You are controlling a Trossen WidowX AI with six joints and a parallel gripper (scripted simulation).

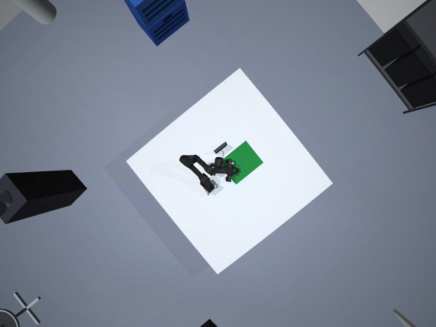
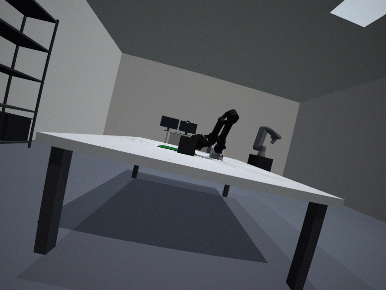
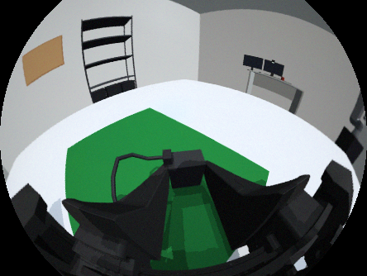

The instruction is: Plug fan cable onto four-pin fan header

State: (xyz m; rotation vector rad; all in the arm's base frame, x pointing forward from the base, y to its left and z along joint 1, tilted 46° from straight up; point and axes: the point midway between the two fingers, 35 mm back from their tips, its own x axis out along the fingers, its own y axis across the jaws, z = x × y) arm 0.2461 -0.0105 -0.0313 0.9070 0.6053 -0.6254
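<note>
Right now my gripper tip is 1 cm above the black plug. From my gripper tip the other things lie so: fan 2 cm ahead, 23 cm to the left, 2 cm above; green board 7 cm ahead, 3 cm to the left, 5 cm below; white four-pin header 8 cm to the left, 3 cm below.
</note>
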